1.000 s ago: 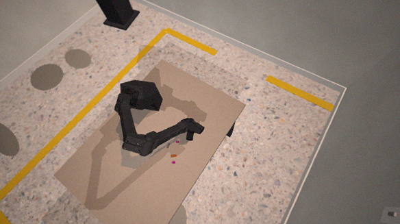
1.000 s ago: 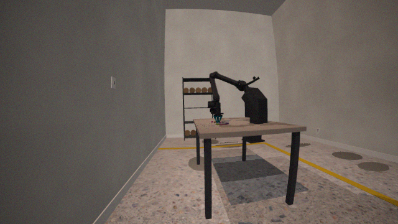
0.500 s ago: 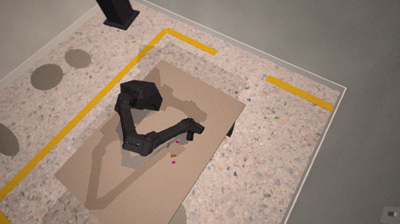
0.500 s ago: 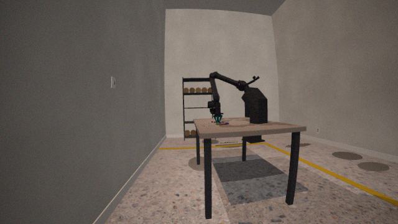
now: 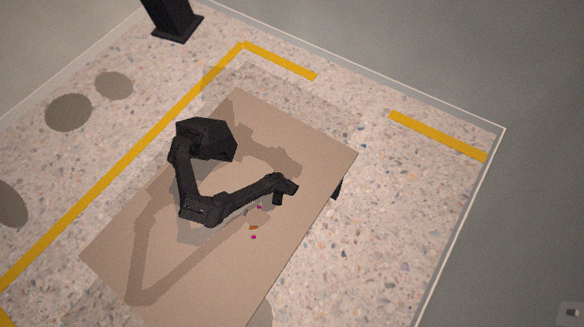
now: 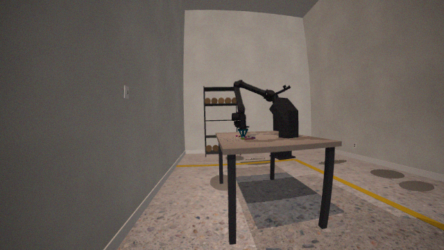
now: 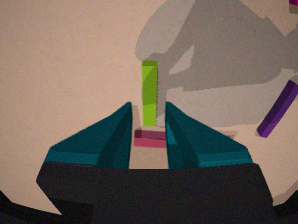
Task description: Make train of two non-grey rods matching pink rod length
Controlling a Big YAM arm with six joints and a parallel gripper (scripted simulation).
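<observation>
Right now the lime rod is 20 mm below my hand. Round my hand: purple rod 120 mm behind, 20 mm to the right, 20 mm below; then grey rod 140 mm behind, 170 mm to the right, 20 mm below; then pink rod 40 mm behind, 30 mm to the left, 20 mm below.
</observation>
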